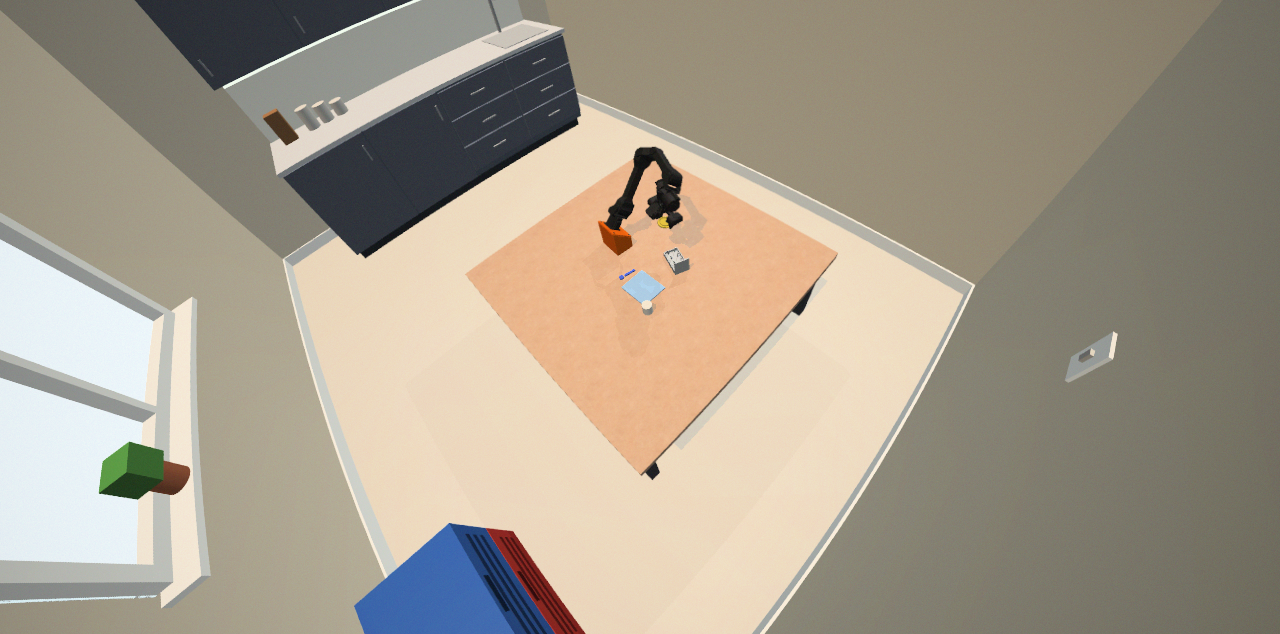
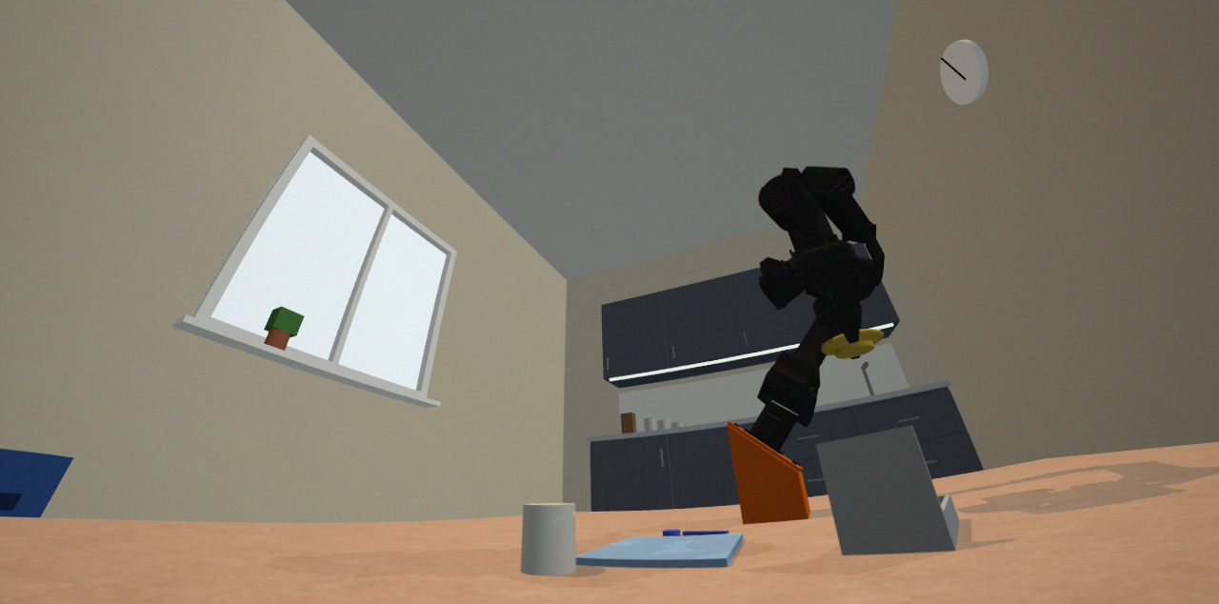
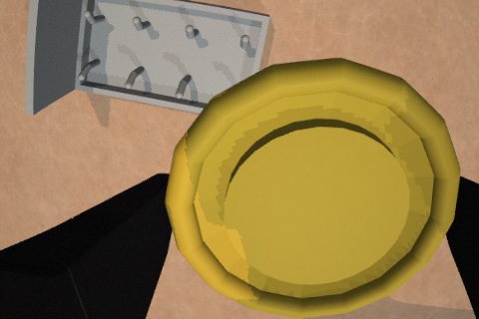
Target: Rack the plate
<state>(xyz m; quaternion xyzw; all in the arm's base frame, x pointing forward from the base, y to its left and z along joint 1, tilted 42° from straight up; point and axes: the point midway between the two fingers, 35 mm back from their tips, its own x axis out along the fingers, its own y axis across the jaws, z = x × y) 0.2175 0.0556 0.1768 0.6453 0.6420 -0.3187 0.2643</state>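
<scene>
Now: the grey dish rack 160 mm below my gripper tip, 80 mm ahead of it and 20 mm to the right of it. From my gripper tip the other things lie so: light blue mat: 220 mm to the right, 180 mm below, 90 mm ahead; then blue pen: 240 mm to the right, 180 mm below, 20 mm behind; then yellow plate: 10 mm above.
</scene>
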